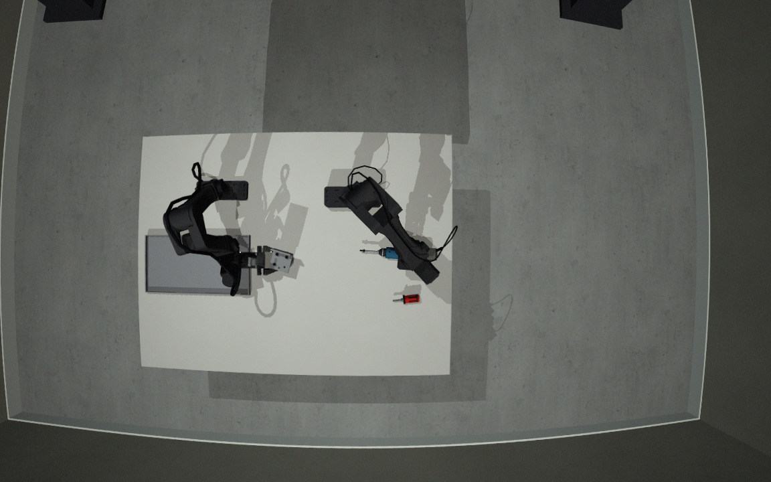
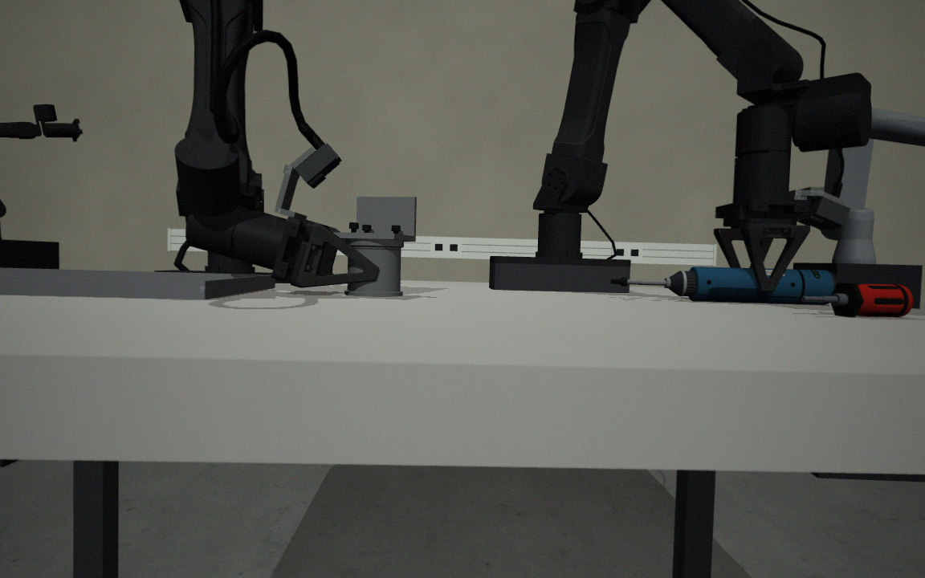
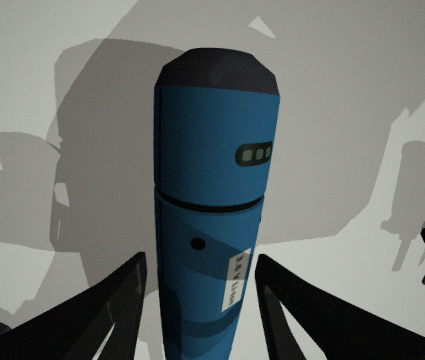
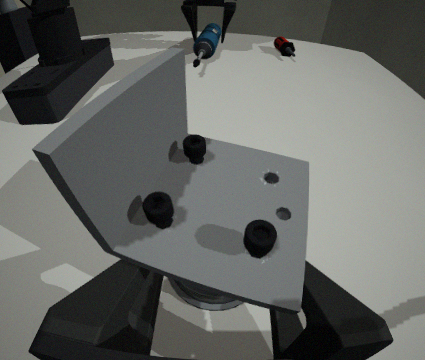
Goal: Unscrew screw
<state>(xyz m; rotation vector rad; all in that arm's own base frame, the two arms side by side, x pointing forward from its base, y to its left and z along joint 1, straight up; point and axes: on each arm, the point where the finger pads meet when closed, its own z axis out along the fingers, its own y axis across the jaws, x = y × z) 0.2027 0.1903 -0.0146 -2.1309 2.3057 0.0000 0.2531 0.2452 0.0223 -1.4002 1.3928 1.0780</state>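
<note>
The joint module lies right at my right hand. The rest, counted from my right hand: flat grey plate 340 mm to the right, 40 mm ahead, 20 mm below; then grey l-shaped bracket 50 mm above; then screwdriver bit 310 mm to the left, 50 mm behind.
</note>
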